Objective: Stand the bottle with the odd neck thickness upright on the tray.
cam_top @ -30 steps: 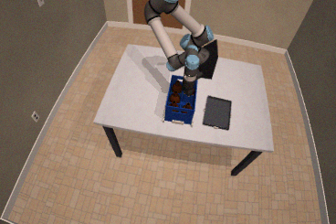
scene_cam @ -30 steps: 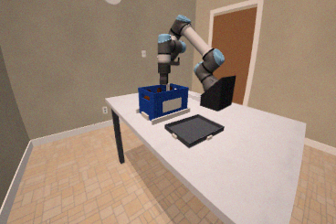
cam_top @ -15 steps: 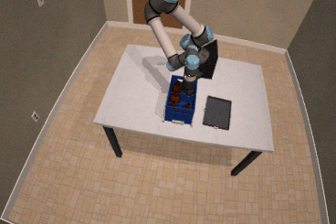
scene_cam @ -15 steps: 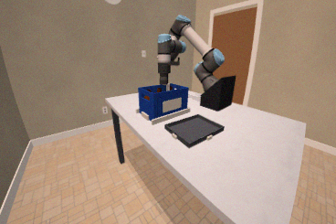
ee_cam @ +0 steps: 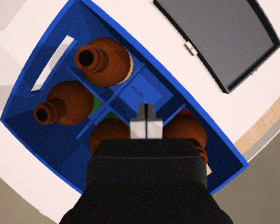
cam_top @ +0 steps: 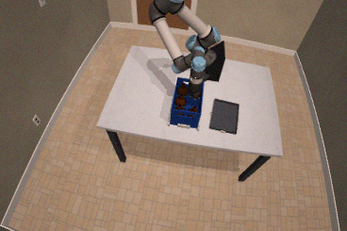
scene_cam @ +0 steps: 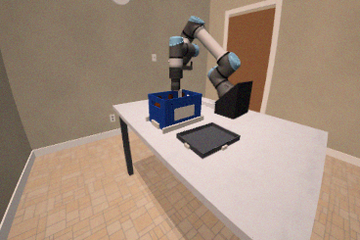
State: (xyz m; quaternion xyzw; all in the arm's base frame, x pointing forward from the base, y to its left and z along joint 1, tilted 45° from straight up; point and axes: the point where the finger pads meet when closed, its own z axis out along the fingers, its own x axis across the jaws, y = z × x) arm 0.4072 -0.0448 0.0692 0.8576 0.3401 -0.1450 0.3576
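The blue crate is 40 mm to the right of my hand and 80 mm below it. The rest, counted from my hand: dark tray: 10 mm ahead, 230 mm to the left, 150 mm below; bottle: 80 mm ahead, 90 mm to the right, 70 mm below.
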